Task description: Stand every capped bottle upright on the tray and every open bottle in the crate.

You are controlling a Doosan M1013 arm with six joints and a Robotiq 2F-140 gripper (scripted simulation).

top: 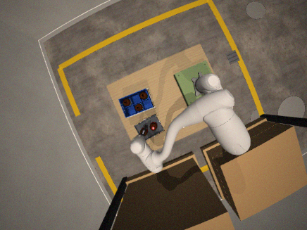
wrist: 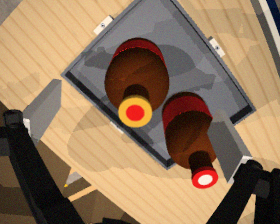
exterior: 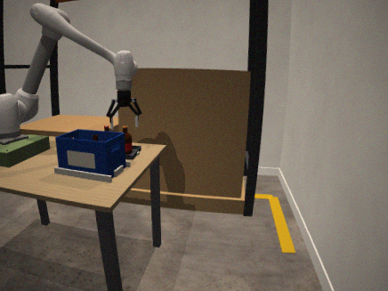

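My hand is 8 cm above the brown capped bottle. The rest, counted from my hand: grey tray: 5 cm behind, 2 cm to the right, 15 cm below; blue crate: 29 cm to the right, 8 cm below; uncapped bottle: 10 cm ahead, 32 cm to the right, 7 cm below.
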